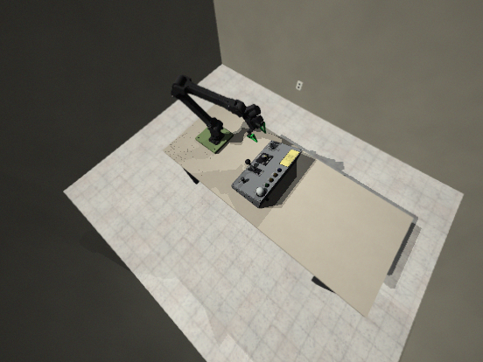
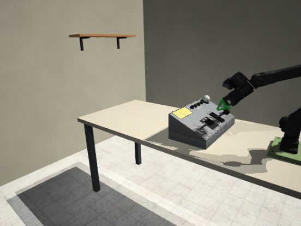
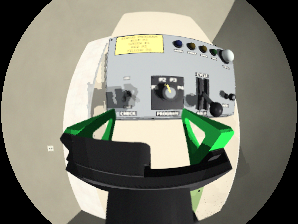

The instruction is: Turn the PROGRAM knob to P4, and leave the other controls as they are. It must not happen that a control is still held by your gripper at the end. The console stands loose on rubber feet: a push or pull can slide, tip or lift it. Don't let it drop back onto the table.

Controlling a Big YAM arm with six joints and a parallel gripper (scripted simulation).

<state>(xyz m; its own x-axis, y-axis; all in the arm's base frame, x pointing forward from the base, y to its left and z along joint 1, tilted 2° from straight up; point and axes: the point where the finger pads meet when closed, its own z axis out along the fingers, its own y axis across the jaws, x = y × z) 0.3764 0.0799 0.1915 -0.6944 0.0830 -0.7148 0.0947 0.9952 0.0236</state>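
Right now my hand is 4 cm short of the black lever, 18 cm to the left of it and 10 cm above it. The rest, counted from my hand: grey console: 10 cm ahead, 13 cm to the right, 14 cm below; then toggle: 8 cm ahead, 6 cm to the left, 12 cm below.
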